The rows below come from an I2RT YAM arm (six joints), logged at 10 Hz.
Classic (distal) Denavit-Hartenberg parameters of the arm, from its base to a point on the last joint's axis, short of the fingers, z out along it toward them. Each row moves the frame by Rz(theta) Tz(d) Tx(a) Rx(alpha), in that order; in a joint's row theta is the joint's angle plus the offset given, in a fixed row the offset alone. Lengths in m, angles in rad.
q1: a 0.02, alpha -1.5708, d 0.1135, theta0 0
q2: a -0.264, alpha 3.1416, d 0, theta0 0
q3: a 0.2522, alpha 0, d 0, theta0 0.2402
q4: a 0.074, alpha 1.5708, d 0, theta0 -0.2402
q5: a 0, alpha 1.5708, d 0, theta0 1.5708
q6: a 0, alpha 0, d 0.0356, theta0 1.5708
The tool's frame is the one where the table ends.
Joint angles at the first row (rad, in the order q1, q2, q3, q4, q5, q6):
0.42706, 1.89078, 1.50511, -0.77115, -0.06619, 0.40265
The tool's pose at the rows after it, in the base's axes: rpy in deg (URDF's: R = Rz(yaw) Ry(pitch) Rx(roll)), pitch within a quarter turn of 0, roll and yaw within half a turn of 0; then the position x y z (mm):
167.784 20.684 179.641 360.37 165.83 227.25
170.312 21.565 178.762 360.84 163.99 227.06
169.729 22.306 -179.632 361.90 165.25 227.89
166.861 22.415 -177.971 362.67 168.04 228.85
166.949 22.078 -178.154 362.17 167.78 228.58
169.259 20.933 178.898 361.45 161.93 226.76
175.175 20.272 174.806 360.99 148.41 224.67
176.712 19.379 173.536 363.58 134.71 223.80
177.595 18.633 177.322 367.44 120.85 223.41
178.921 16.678 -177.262 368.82 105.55 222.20
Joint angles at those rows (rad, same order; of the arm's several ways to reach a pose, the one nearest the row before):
0.42705, 1.89079, 1.50512, -0.77077, -0.04712, 0.40416
0.42706, 1.89078, 1.50508, -0.77418, 0.00552, 0.41523
0.42744, 1.89040, 1.50511, -0.75894, -0.01011, 0.38776
0.42784, 1.89040, 1.50512, -0.73989, -0.06809, 0.36222
0.42783, 1.89040, 1.50513, -0.74561, -0.06733, 0.36604
0.41943, 1.89080, 1.50435, -0.77609, -0.01965, 0.40799
0.39807, 1.89041, 1.50399, -0.83144, 0.08793, 0.45796
0.36412, 1.89040, 1.50395, -0.85621, 0.10128, 0.45034
0.32483, 1.89041, 1.50397, -0.86538, 0.07687, 0.35229
0.28325, 1.89078, 1.50396, -0.89628, 0.04864, 0.22564

